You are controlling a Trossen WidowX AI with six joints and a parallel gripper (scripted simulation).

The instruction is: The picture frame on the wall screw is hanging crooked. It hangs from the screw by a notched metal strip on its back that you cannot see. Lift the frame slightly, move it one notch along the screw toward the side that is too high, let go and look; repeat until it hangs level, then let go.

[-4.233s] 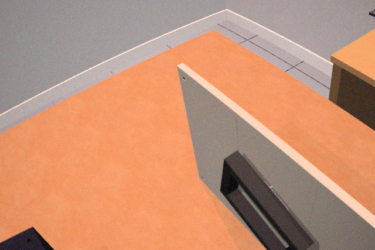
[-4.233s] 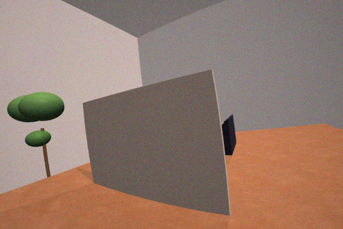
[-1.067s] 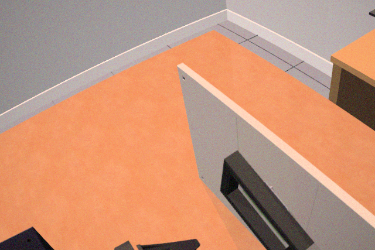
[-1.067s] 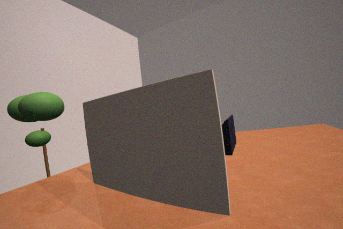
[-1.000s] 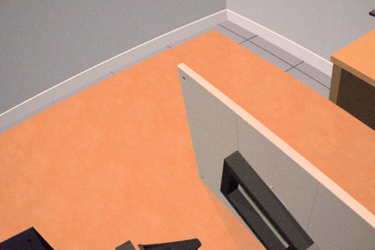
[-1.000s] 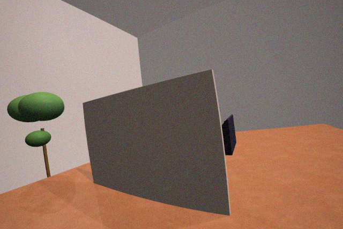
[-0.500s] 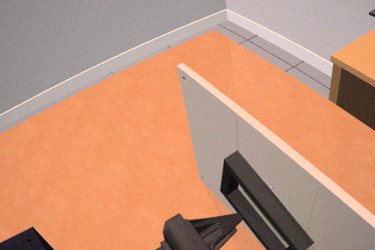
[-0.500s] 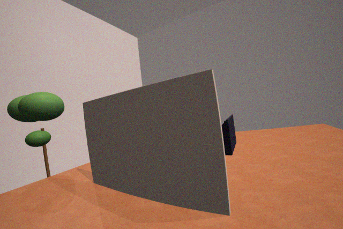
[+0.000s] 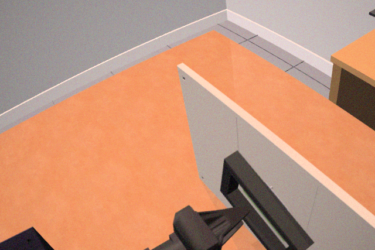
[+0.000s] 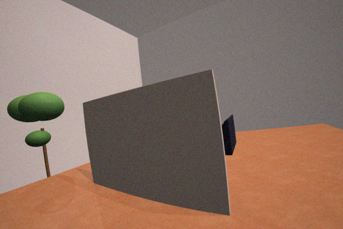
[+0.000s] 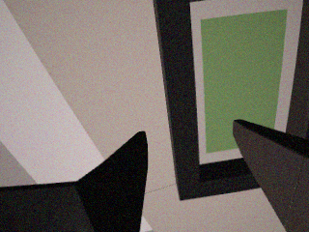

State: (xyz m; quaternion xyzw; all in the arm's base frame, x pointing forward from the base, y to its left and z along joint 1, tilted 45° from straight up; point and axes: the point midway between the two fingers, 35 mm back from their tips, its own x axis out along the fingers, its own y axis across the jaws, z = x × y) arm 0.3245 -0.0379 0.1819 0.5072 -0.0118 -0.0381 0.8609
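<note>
Right now the picture frame is 5 cm ahead of my gripper tip, 1 cm to the left of it and 5 cm below it. The rest, counted from my gripper tip: wall panel 6 cm ahead, 1 cm to the left, 6 cm below.
</note>
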